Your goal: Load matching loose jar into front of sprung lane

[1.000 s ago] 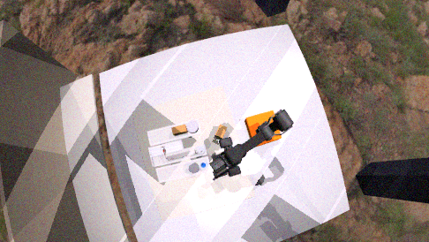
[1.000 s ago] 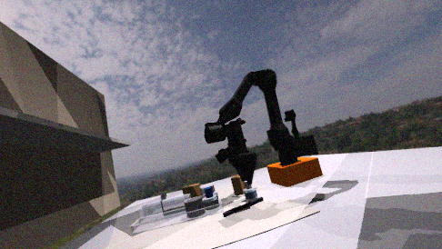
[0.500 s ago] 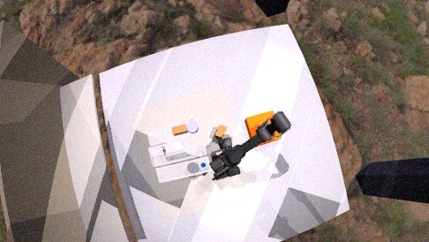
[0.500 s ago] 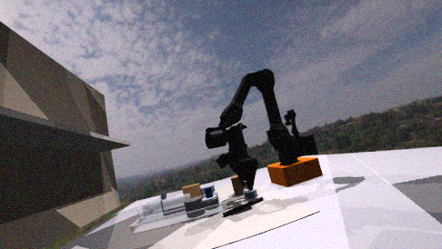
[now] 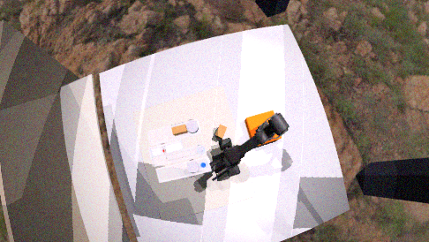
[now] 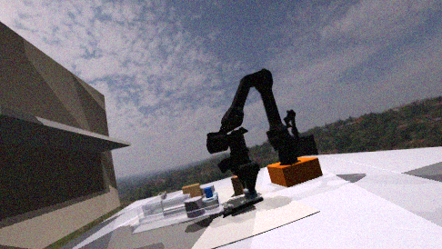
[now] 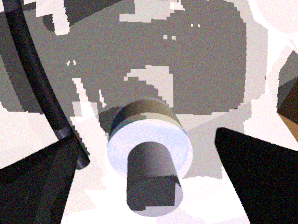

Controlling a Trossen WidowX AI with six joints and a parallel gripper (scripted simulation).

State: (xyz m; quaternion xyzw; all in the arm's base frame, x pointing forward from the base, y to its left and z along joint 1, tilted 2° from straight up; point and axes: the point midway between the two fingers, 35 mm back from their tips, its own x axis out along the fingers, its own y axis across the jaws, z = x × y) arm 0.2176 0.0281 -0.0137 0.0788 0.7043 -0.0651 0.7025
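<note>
Right now the black rod is 6 cm to the left of my gripper tip, 5 cm ahead of it and 2 cm below it. From my gripper tip the other things lie so: clear rack 25 cm ahead, 16 cm to the right, 1 cm below.
</note>
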